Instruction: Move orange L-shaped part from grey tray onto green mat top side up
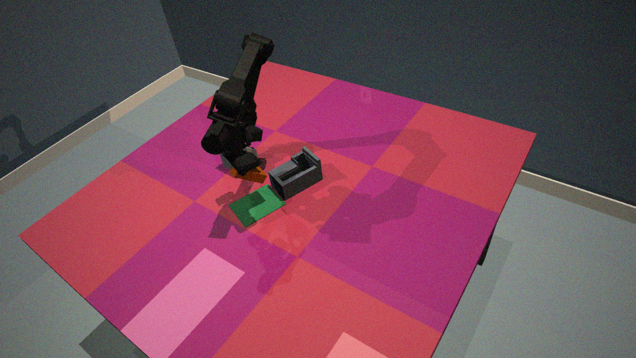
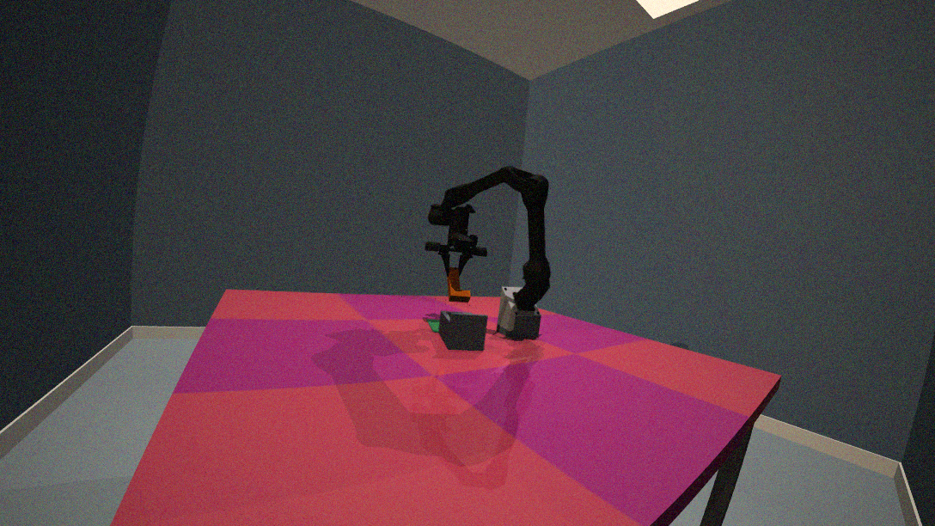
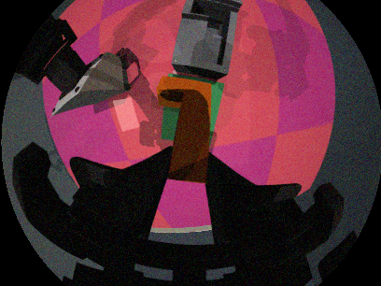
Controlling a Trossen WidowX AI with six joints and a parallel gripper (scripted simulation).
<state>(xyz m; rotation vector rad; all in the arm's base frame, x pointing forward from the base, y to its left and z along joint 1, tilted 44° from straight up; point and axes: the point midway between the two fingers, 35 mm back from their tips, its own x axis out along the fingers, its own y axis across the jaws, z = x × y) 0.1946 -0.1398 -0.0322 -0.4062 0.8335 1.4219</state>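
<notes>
Right now the green mat is 2 cm to the left of my gripper tip and 17 cm below it. The rest, counted from my gripper tip: orange L-shaped part 1 cm behind, 3 cm to the left, 3 cm below.
</notes>
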